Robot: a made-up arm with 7 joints. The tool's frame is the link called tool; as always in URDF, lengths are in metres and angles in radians. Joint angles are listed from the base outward. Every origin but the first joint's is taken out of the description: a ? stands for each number. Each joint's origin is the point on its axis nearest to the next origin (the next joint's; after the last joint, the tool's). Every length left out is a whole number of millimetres.
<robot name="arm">
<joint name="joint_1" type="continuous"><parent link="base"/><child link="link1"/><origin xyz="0.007 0.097 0.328" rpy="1.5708 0 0"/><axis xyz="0 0 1"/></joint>
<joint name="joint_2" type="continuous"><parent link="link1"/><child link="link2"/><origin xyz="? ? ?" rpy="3.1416 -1.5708 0"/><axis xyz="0 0 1"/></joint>
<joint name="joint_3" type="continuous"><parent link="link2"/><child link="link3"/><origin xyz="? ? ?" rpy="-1.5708 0 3.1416"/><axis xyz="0 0 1"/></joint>
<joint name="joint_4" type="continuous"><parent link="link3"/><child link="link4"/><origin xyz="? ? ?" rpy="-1.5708 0 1.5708"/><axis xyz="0 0 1"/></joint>
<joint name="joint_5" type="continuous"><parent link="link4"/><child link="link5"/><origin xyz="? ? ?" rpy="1.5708 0 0"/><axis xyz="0 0 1"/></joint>
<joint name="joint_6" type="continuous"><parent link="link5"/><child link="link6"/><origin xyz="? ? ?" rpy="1.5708 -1.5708 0"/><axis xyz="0 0 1"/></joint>
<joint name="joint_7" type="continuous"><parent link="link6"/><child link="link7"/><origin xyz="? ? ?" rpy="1.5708 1.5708 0"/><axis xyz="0 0 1"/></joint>
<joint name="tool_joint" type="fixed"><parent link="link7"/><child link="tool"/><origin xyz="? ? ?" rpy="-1.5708 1.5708 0"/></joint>
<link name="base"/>
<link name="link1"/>
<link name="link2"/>
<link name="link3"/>
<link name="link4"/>
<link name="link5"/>
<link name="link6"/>
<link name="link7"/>
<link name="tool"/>
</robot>
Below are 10 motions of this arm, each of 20 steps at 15 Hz.
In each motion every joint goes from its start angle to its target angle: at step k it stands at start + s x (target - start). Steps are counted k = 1, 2, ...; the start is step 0. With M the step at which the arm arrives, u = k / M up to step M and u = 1 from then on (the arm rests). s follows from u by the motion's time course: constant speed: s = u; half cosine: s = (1 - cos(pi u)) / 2; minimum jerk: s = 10 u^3 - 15 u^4 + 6 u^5.
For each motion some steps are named. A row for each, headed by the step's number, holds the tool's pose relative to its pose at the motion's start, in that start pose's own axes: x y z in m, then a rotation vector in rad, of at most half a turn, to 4 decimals.
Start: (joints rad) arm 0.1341 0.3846 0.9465 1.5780 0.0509 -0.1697 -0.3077
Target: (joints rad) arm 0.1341 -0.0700 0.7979 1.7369 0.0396 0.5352 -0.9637
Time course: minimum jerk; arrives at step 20
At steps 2, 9, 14, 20:
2: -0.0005 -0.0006 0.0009 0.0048 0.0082 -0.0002
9: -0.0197 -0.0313 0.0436 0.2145 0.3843 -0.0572
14: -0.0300 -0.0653 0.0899 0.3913 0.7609 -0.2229
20: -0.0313 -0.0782 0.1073 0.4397 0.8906 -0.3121

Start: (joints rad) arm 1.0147 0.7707 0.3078 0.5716 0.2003 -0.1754 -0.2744
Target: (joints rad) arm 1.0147 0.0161 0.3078 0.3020 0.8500 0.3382 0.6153
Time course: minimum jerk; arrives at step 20
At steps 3, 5, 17, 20:
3: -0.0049 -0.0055 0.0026 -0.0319 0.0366 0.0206
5: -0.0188 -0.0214 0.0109 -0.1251 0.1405 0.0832
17: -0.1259 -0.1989 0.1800 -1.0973 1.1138 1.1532
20: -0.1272 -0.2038 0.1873 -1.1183 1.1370 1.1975

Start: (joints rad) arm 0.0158 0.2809 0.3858 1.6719 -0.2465 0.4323 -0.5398
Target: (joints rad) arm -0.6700 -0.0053 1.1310 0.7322 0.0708 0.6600 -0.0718
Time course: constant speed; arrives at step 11
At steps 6, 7, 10, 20:
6: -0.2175 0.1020 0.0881 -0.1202 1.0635 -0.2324
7: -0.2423 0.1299 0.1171 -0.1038 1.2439 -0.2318
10: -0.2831 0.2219 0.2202 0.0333 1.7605 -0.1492
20: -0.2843 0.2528 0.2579 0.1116 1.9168 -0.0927

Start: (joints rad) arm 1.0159 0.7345 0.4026 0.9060 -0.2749 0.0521 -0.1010
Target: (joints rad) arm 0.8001 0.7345 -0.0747 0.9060 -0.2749 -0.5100 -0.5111
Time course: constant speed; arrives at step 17
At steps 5, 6, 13, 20:
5: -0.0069 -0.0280 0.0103 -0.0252 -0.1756 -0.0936
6: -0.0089 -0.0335 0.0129 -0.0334 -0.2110 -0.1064
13: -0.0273 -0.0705 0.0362 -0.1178 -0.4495 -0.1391
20: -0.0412 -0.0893 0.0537 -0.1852 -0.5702 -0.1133

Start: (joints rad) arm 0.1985 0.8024 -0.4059 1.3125 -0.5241 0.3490 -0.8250
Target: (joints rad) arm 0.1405 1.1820 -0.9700 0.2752 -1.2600 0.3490 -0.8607
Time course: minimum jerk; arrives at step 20
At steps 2, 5, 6, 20:
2: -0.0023 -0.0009 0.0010 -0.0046 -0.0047 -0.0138
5: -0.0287 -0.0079 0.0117 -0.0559 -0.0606 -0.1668
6: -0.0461 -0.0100 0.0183 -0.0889 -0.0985 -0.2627
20: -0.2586 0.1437 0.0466 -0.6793 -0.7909 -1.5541

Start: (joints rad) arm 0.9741 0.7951 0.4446 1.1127 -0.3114 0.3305 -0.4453
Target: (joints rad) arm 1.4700 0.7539 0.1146 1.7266 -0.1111 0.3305 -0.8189
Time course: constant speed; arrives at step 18
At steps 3, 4, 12, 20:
3: 0.0426 0.0015 0.0003 0.0764 -0.0995 0.1309
4: 0.0567 0.0031 0.0012 0.1016 -0.1316 0.1758
12: 0.1617 0.0344 0.0239 0.2952 -0.3689 0.5532
20: 0.2243 0.0749 0.0585 0.4227 -0.5286 0.8540

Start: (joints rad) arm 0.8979 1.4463 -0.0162 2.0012 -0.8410 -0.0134 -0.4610
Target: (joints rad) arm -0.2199 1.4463 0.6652 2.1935 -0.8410 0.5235 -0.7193
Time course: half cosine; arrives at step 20
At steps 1, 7, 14, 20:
1: 0.0005 -0.0003 0.0002 0.0003 0.0017 0.0004
7: 0.0212 -0.0122 0.0077 0.0080 0.0721 0.0124
14: 0.0610 -0.0291 0.0235 0.0086 0.1920 0.0020
20: 0.0767 -0.0338 0.0299 0.0058 0.2309 -0.0122

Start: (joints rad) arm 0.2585 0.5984 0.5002 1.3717 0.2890 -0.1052 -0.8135
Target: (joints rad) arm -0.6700 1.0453 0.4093 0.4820 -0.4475 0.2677 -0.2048
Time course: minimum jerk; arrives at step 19
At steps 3, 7, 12, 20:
3: -0.0091 0.0071 -0.0004 -0.0253 0.0029 -0.0734
7: -0.0626 0.0763 -0.0053 -0.2165 0.0553 -0.6322
12: -0.0633 0.2424 -0.0363 -0.5016 0.3020 -1.7506
20: -0.0060 0.3085 -0.0678 -0.5220 0.4962 -2.3701

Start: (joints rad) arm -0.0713 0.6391 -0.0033 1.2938 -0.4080 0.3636 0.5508
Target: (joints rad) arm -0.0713 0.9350 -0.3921 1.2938 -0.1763 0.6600 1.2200
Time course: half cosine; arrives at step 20
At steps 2, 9, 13, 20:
2: 0.0007 0.0004 -0.0002 -0.0212 0.0070 -0.0027
9: 0.0085 0.0038 -0.0039 -0.3627 0.1415 -0.0267
13: 0.0089 0.0030 -0.0077 -0.6194 0.2691 -0.0132
20: 0.0045 0.0004 -0.0108 -0.8412 0.3973 0.0286

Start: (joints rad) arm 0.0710 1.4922 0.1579 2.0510 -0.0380 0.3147 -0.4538
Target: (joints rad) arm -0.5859 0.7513 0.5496 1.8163 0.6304 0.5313 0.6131
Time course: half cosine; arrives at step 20
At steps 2, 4, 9, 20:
2: -0.0022 -0.0023 0.0020 -0.0350 0.0284 0.0241
4: -0.0087 -0.0091 0.0082 -0.1372 0.1093 0.0966
9: -0.0436 -0.0392 0.0467 -0.5967 0.4485 0.4841
20: -0.1069 -0.0760 0.1715 -1.1521 0.8979 1.4114

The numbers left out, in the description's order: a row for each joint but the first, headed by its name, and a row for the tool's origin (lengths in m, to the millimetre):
joint_2: -0.012 -0.028 0
joint_3: -0.026 0.178 0
joint_4: 0.054 -0.019 0
joint_5: 0.015 0.221 0
joint_6: 0.023 0.036 0
joint_7: -0.025 0.004 0
tool: -0.007 0.024 0

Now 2 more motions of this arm.
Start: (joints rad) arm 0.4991 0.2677 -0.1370 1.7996 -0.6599 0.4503 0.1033
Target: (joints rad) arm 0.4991 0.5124 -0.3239 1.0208 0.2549 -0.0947 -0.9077
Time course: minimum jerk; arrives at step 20
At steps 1, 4, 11, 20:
1: -0.0001 -0.0002 0.0000 0.0001 -0.0001 0.0004
4: -0.0063 -0.0083 -0.0009 0.0060 -0.0031 0.0211
11: -0.0716 -0.0667 0.0114 0.2098 0.1485 0.2613
20: -0.1234 -0.0835 0.0338 0.5773 0.4474 0.3669

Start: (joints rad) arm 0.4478 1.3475 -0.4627 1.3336 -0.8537 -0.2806 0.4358
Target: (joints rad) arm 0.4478 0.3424 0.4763 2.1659 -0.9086 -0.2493 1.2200
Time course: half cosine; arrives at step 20
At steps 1, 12, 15, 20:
1: 0.0009 0.0014 -0.0004 0.0054 -0.0031 0.0026
12: 0.0300 0.0737 0.0539 0.4943 -0.1464 0.3332
15: 0.0278 0.0549 0.0843 0.5844 -0.1243 0.4732
20: 0.0300 0.0308 0.1044 0.6220 -0.0956 0.5904

